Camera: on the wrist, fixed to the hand. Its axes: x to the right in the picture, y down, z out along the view.
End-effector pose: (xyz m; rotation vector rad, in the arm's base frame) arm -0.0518 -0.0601 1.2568 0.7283 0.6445 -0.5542
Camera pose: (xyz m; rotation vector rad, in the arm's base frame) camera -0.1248 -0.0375 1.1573 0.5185 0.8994 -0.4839
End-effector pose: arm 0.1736 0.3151 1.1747 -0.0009 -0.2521 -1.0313
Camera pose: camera 0.1368 0.2513 1.0731 -0.1235 0.0407 -1.1403
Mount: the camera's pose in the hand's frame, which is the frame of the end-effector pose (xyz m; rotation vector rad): 0.0151 -0.0761 -0.0986 -0.2497 0.1789 -0.0906
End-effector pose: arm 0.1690 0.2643 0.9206 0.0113 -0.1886 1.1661
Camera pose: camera 0.2583 0.2585 0.8326 -0.3008 -0.1723 1.0407
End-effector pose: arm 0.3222 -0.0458 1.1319 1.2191 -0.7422 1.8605
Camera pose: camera 0.3362 0.0775 1.1135 0.9011 -0.7800 1.7180
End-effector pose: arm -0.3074 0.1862 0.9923 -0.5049 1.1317 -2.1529
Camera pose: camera -0.4045 0.2651 1.0015 -0.4881 1.5153 -2.1797
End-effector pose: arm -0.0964 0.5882 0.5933 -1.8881 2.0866 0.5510
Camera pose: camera -0.0175 0.5243 0.6670 2.2292 -2.1047 -0.6692
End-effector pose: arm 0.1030 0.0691 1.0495 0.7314 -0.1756 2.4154
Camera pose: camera 0.0919 0.1667 0.9715 0.4002 -0.3559 2.3038
